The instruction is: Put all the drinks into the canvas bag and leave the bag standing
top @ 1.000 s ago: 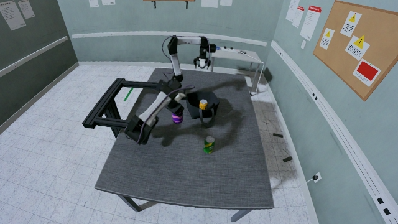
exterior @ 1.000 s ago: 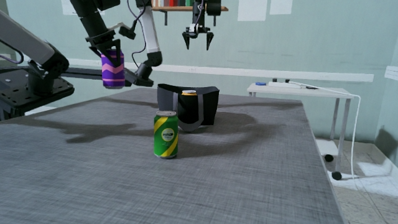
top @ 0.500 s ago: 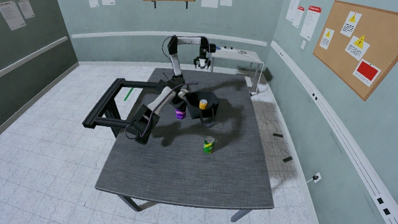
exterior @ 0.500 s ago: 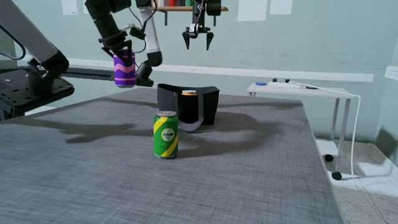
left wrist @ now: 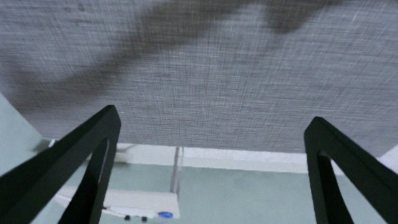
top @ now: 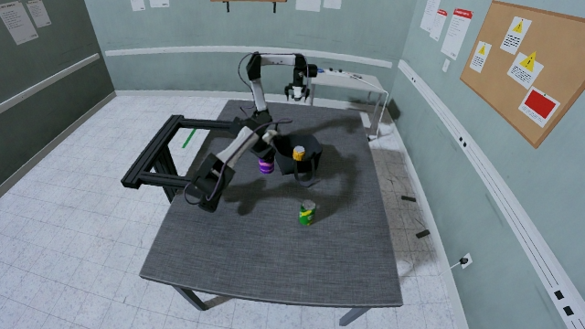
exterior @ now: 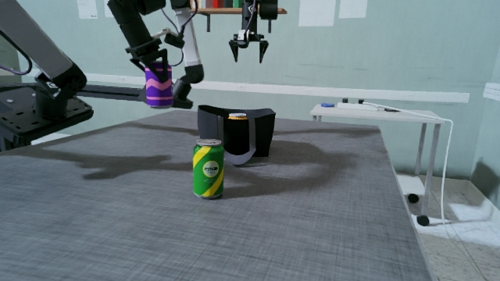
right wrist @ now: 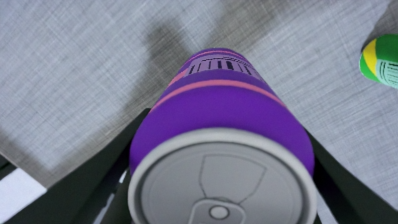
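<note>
My right hand is 2 cm above the purple can. From my right hand the other things lie so: yellow can 22 cm ahead, 18 cm below, 12 cm to the right; then orange can 24 cm to the left, 18 cm below, 11 cm ahead.
</note>
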